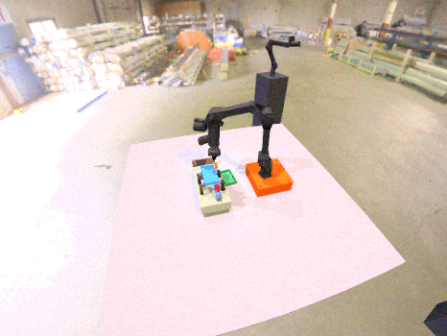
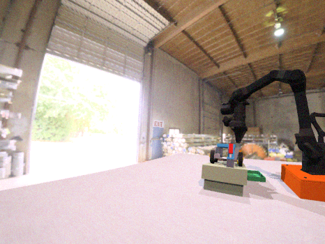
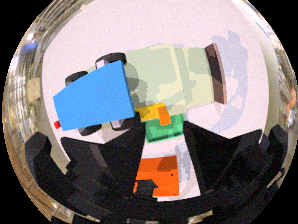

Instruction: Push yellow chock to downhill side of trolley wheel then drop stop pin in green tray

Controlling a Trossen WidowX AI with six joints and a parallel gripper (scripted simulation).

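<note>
My gripper tip is now 21 cm to the right of the red-headed stop pin, 7 cm short of it and 3 cm above it. Also, from my gripper tip: pale green ramp: 11 cm below, 10 cm to the left, 7 cm ahead; yellow chock: 8 cm below, 3 cm to the left; blue-topped trolley: 11 cm to the left, 7 cm ahead, 5 cm below.
</note>
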